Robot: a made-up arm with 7 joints.
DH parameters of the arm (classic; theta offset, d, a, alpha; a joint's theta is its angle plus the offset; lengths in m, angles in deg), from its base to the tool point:
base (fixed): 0 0 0 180
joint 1: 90 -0.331 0.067 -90
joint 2: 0 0.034 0.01 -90
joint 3: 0 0.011 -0.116 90
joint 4: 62.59 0 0.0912 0
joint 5: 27.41 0.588 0.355 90
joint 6: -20.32 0 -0.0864 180
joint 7: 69.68 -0.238 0.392 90
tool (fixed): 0 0.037 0 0
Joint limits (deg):
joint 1: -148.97..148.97
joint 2: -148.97..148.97
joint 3: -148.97..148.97
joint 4: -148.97..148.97
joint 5: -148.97..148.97
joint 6: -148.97..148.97
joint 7: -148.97..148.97
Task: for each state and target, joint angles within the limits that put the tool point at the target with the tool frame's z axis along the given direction. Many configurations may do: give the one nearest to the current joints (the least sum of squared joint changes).
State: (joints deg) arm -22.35 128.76 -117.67 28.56 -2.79 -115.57 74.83
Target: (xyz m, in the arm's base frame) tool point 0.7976 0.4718 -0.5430 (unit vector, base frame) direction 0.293 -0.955 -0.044
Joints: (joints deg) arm -59.95 147.20 -106.78 58.03 8.69 -117.97 86.58
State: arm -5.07 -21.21 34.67 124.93 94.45 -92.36 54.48
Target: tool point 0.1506 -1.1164 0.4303 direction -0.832 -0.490 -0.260
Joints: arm -15.78 2.72 51.24 148.97 146.00 -144.81 85.19
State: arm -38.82 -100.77 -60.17 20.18 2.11 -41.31 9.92
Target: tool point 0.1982 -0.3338 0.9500 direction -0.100 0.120 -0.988
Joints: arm -59.84 -95.40 -84.53 32.04 6.08 -64.77 29.11
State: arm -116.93 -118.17 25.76 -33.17 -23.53 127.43 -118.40
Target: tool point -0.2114 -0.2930 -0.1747 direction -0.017 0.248 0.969
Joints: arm -87.54 -94.23 59.89 -65.00 -4.87 109.14 -144.15
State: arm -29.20 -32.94 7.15 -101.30 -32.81 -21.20 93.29
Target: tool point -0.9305 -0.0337 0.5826 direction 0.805 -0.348 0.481
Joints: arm -15.60 -58.21 -5.71 -109.36 -56.24 -13.88 124.33
